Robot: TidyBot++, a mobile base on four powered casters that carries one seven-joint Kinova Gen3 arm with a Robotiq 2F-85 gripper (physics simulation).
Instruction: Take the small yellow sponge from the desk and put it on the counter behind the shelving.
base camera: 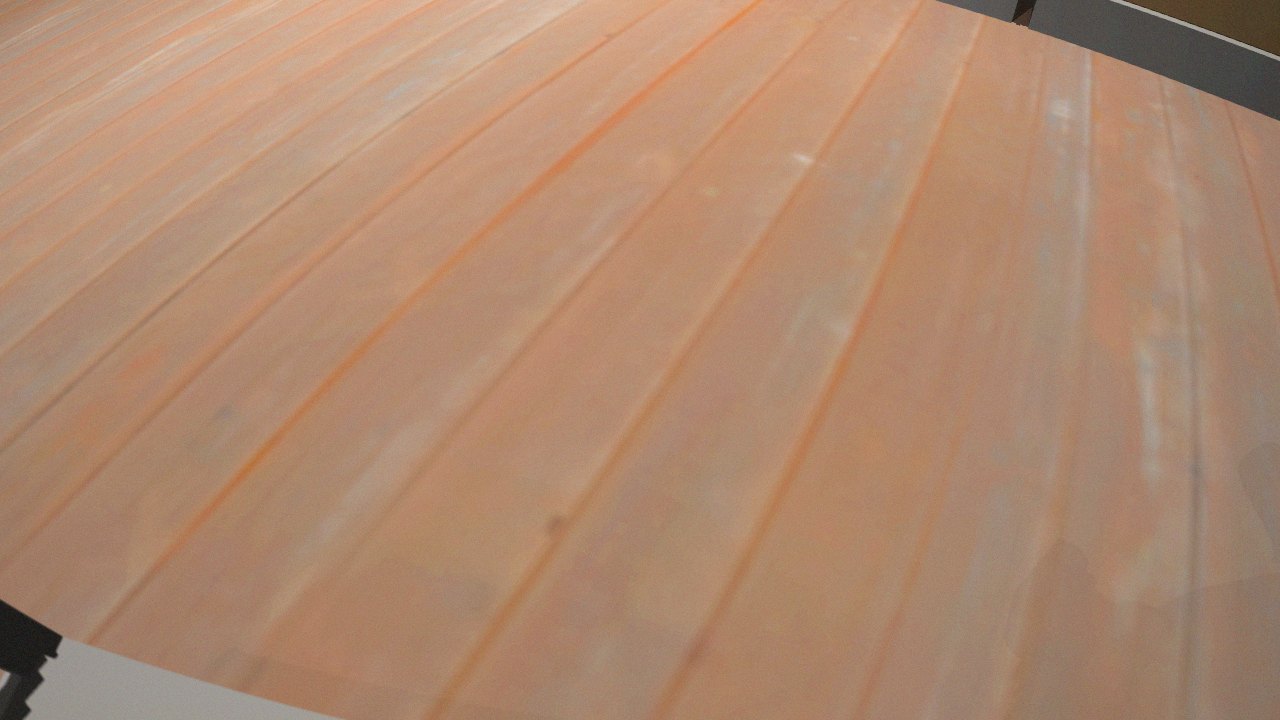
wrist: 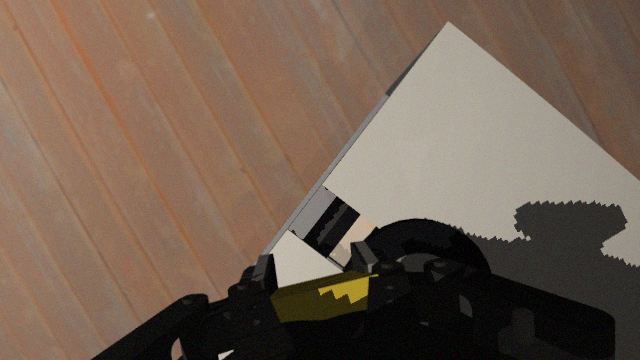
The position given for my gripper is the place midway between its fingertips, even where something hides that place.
Labels:
my gripper: wrist 314, 266; not seen in the base camera view (out of frame)
small yellow sponge: wrist 319, 299; not seen in the base camera view (out of frame)

